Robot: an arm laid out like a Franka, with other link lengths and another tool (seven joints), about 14 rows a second.
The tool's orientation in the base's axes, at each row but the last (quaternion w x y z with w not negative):
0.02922, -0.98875, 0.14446, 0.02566
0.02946, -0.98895, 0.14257, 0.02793
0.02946, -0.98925, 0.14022, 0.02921
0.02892, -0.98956, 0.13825, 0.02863
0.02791, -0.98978, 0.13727, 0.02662
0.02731, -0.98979, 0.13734, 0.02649
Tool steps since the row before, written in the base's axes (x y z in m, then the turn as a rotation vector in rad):
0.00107, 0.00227, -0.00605, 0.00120, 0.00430, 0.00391
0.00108, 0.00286, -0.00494, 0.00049, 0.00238, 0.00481
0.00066, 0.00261, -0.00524, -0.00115, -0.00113, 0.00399
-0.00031, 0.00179, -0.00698, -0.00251, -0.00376, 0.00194
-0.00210, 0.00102, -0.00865, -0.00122, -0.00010, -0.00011
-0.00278, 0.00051, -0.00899, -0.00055, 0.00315, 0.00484
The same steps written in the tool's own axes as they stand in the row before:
0.00074, -0.00217, 0.00613, -0.00030, -0.00465, -0.00367
0.00055, -0.00280, 0.00506, -0.00050, -0.00266, -0.00466
0.00026, -0.00242, 0.00536, -0.00105, 0.00120, -0.00399
-0.00033, -0.00129, 0.00709, -0.00151, 0.00421, -0.00206
-0.00177, 0.00001, 0.00878, -0.00114, 0.00043, 0.00016
-0.00227, 0.00069, 0.00912, -0.00167, -0.00310, -0.00461

